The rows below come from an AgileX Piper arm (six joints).
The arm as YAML. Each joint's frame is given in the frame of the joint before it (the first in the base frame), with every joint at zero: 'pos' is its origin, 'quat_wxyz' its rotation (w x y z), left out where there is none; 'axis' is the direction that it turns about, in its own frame. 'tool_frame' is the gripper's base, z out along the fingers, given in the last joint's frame.
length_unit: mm
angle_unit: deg
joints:
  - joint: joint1
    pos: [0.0, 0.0, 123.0]
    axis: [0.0, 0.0, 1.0]
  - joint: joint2
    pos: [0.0, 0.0, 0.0]
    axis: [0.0, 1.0, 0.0]
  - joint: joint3
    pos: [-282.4, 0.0, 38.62]
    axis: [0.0, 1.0, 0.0]
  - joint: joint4
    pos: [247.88, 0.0, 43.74]
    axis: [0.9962, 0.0, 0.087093]
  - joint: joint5
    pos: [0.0, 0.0, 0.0]
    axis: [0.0, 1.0, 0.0]
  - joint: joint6
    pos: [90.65, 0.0, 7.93]
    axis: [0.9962, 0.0, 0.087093]
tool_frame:
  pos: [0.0, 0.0, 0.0]
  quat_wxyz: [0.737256, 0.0, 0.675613, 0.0]
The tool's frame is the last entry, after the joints.
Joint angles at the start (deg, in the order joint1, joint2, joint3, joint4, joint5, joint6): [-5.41 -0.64 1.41 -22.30 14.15 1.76]
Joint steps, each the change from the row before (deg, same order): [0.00 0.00 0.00 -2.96 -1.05 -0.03]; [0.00 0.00 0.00 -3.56 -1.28 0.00]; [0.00 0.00 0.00 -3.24 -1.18 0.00]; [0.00 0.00 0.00 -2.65 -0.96 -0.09]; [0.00 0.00 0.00 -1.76 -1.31 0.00]
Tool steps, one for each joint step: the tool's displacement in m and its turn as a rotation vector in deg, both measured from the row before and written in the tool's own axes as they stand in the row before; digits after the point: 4 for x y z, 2 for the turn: [-0.0017 -0.0010 0.0000 0.66 -1.07 -2.91]; [-0.0021 -0.0011 0.0000 0.73 -1.30 -3.48]; [-0.0019 -0.0009 0.0000 0.60 -1.20 -3.18]; [-0.0016 -0.0007 0.0000 0.44 -0.97 -2.70]; [-0.0021 -0.0003 0.0000 0.24 -1.32 -1.74]
